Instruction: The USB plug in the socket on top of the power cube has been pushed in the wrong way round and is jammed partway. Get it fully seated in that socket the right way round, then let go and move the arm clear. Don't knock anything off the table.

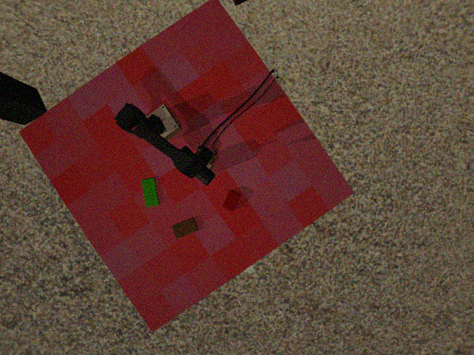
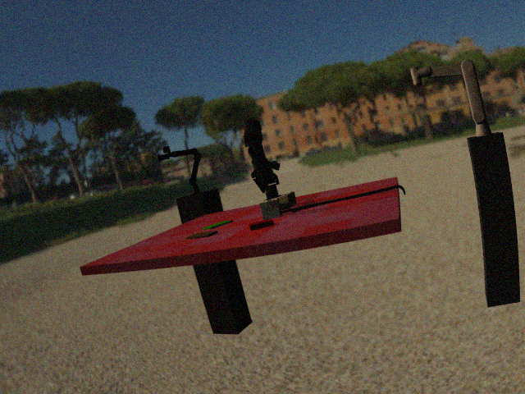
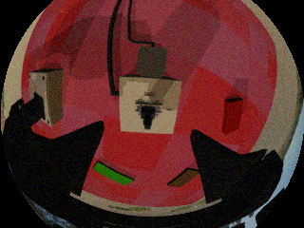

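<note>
Right now my gripper tip is 2 cm above the USB plug. From my gripper tip the other things lie so: brown block (24 cm ahead, 22 cm to the right, 11 cm below); then dark red block (22 cm ahead, 11 cm below, 6 cm to the left); then green block (30 cm to the right, 11 cm below, 1 cm behind).
</note>
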